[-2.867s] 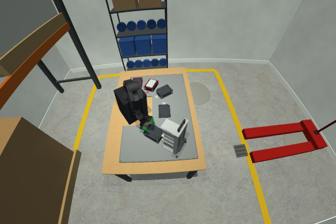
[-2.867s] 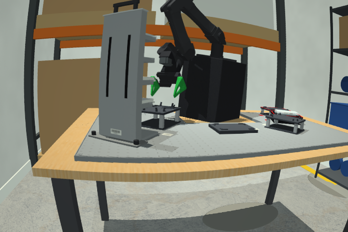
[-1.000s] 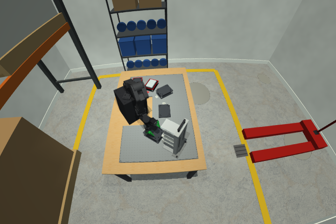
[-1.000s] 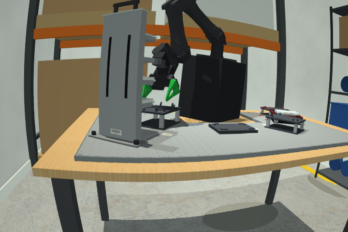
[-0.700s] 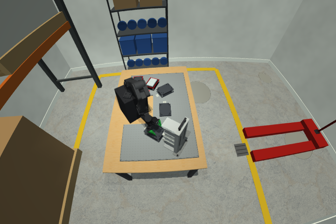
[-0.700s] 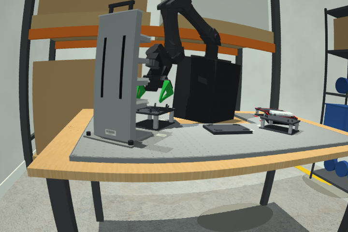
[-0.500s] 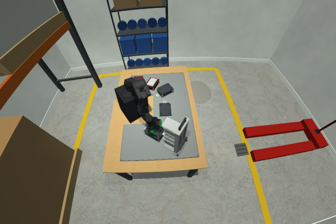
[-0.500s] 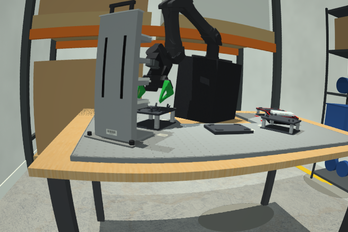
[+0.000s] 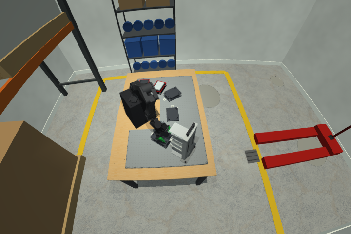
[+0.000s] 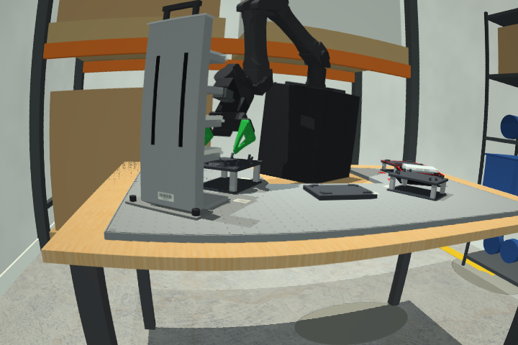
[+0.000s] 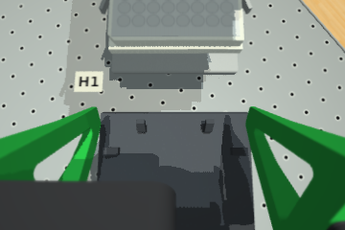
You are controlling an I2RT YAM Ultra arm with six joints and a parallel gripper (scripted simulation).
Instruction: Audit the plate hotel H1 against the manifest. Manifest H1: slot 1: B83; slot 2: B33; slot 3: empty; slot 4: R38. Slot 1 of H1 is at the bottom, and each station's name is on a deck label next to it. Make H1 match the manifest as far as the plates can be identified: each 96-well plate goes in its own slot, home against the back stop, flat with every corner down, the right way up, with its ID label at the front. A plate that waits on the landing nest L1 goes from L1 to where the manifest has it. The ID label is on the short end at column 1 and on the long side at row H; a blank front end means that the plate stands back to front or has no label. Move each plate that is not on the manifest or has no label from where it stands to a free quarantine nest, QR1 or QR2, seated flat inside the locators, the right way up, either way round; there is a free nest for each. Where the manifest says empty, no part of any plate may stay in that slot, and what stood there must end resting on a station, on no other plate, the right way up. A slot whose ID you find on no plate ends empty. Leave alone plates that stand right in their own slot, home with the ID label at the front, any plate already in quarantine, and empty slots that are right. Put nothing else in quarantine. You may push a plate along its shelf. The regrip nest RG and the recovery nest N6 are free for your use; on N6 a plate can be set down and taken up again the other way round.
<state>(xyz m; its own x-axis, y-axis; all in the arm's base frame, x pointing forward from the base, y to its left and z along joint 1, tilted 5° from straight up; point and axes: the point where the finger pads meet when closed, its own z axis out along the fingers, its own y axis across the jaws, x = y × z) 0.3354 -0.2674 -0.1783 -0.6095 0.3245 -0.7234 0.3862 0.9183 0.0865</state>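
My hand is 6 cm past the dark regrip nest, 5 cm above it and 2 cm to the right of it. Round my hand: RG label: 16 cm behind, 10 cm below, 7 cm to the left; grey plate hotel H1: 18 cm ahead, 9 cm above, 8 cm to the right; H1 deck label: 10 cm below, 9 cm ahead, 7 cm to the left.
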